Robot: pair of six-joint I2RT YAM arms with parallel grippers.
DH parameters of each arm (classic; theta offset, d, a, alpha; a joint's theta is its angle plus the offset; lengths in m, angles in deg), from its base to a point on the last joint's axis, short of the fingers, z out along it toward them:
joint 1: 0 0.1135 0.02 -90
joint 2: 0 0 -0.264 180
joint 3: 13.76 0 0.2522 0
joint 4: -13.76 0 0.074 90
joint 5: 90 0 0 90
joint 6: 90 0.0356 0 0
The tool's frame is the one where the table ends.
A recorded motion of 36 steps. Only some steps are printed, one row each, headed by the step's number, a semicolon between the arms.
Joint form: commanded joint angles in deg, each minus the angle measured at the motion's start. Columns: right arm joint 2, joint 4, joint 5, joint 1, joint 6, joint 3; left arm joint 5, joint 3, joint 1, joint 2, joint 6, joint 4.
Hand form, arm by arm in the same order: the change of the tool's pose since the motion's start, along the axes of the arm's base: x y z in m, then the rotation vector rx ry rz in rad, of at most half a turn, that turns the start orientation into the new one. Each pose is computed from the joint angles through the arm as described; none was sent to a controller.
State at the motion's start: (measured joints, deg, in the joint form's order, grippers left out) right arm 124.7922 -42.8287 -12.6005 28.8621 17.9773 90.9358; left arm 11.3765 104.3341 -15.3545 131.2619 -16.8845 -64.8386
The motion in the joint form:
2: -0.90 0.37 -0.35 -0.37 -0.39 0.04; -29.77 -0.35 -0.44 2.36 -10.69 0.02
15: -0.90 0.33 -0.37 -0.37 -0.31 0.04; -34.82 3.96 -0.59 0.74 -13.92 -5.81
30: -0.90 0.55 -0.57 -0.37 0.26 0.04; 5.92 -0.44 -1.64 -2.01 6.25 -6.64
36: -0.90 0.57 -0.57 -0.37 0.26 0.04; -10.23 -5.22 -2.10 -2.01 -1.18 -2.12
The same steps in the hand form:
2: 0.0016 -0.0021 0.0069 0.0155 -0.0193 0.0015; 0.0040 0.0143 -0.0175 0.5173 -0.1087 0.1524
15: 0.0015 -0.0021 0.0069 0.0156 -0.0181 0.0002; 0.0052 0.0159 0.0141 0.5987 -0.1494 0.2027
30: 0.0018 -0.0018 0.0070 0.0214 -0.0168 -0.0083; -0.0191 -0.0109 0.0144 -0.0894 0.0898 -0.1263
36: 0.0019 -0.0018 0.0070 0.0216 -0.0171 -0.0083; -0.0228 -0.0030 -0.0076 0.1992 0.0404 -0.0299

